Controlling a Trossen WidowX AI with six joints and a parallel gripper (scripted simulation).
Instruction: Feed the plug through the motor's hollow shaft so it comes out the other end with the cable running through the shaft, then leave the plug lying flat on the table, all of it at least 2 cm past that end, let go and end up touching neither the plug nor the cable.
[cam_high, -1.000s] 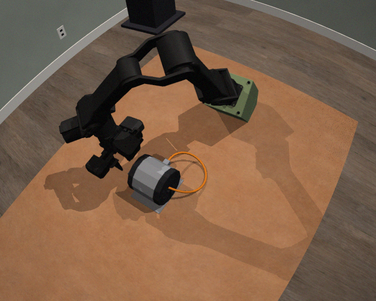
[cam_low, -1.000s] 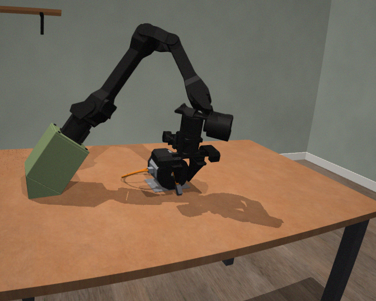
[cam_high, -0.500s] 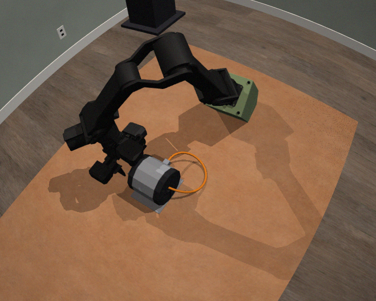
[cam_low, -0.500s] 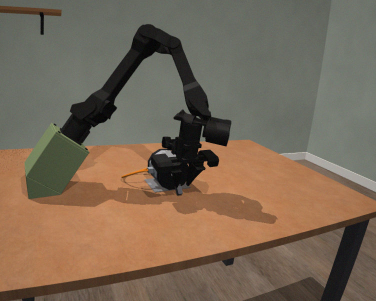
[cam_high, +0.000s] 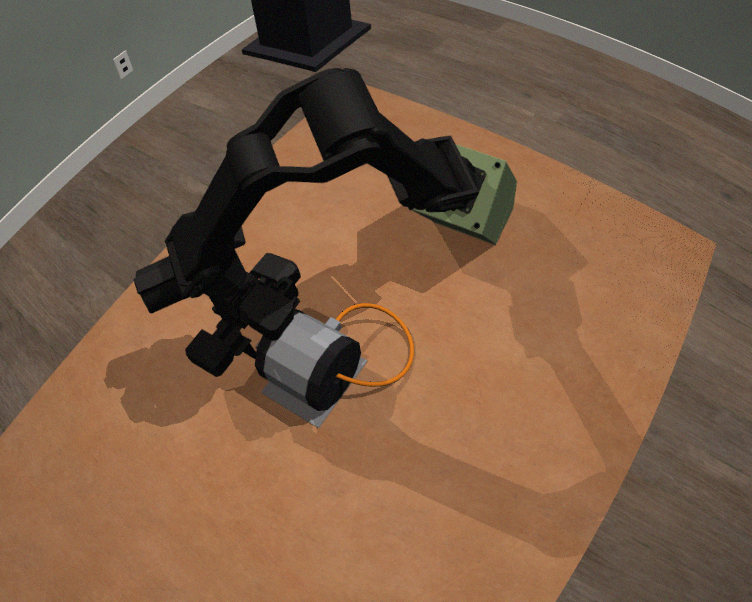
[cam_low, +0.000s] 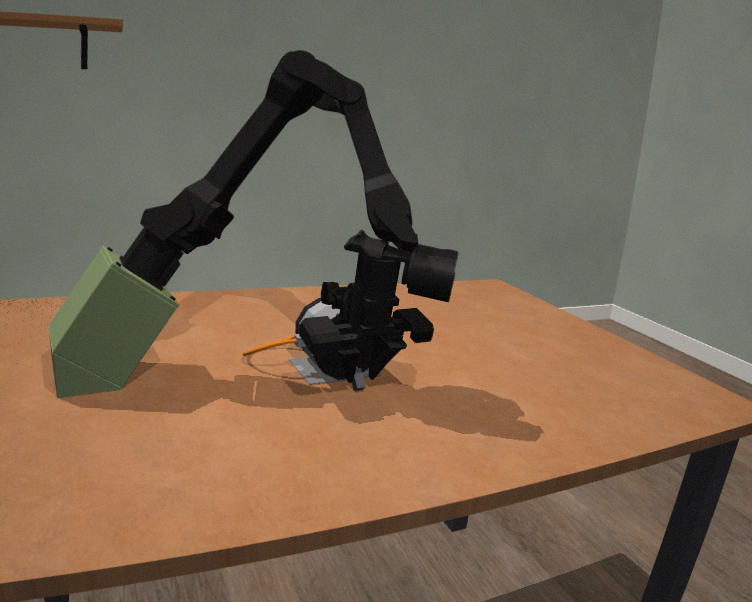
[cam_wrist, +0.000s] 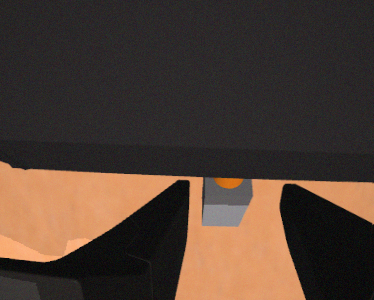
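Right now my hand is 10 mm to the right of the grey plug and 30 mm above it.
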